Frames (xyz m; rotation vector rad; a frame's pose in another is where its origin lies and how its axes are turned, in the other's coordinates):
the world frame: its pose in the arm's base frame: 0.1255 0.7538 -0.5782 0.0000 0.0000 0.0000
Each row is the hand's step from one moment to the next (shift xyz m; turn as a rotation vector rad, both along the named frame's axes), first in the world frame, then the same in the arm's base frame.
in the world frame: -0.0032 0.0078 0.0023 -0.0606 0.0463 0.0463
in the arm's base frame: -0.0032 0.0078 0.0023 -0.0606 0.0463 0.0463
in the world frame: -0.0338 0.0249 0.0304 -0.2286 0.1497 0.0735
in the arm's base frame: -0.0338 0.0249 0.0304 -0.2286 0.1497 0.0735
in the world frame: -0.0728 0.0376 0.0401 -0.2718 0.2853 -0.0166
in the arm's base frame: -0.0728 0.0376 0.0401 -0.2718 0.2853 -0.0166
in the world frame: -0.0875 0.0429 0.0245 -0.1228 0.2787 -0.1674
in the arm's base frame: -0.0875 0.0429 0.0245 -0.1228 0.2787 -0.1674
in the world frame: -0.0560 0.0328 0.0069 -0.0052 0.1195 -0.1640
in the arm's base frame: -0.0560 0.0328 0.0069 -0.0052 0.1195 -0.1640
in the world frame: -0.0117 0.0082 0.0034 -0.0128 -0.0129 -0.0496
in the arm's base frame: -0.0117 0.0082 0.0034 -0.0128 -0.0129 -0.0496
